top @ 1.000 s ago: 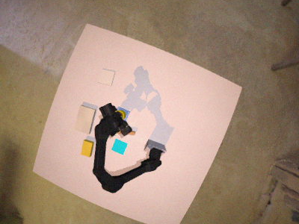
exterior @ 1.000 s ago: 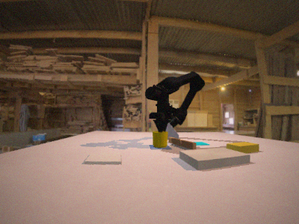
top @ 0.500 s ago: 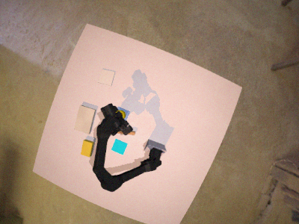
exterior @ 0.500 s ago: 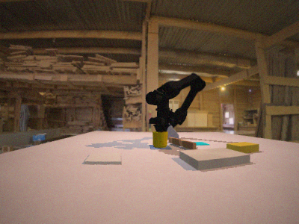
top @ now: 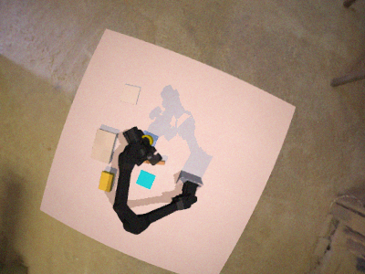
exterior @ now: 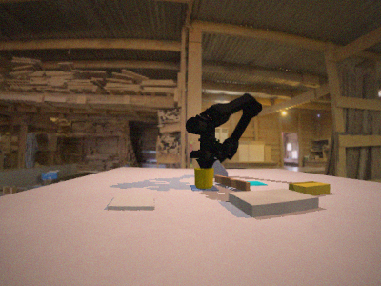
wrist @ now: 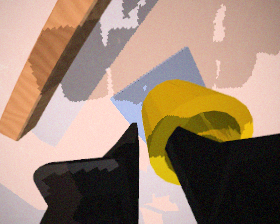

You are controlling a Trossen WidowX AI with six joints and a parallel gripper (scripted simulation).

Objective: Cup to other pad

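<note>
The light blue pad lies 40 mm below my gripper tip, 30 mm ahead of it and 10 mm to the right of it. From my gripper tip the other things lie so: wooden plank: 90 mm to the left, 30 mm below, 10 mm behind; then cyan square: 200 mm to the left, 50 mm behind, 40 mm below; then cream pad: 230 mm ahead, 210 mm to the right, 30 mm below.
</note>
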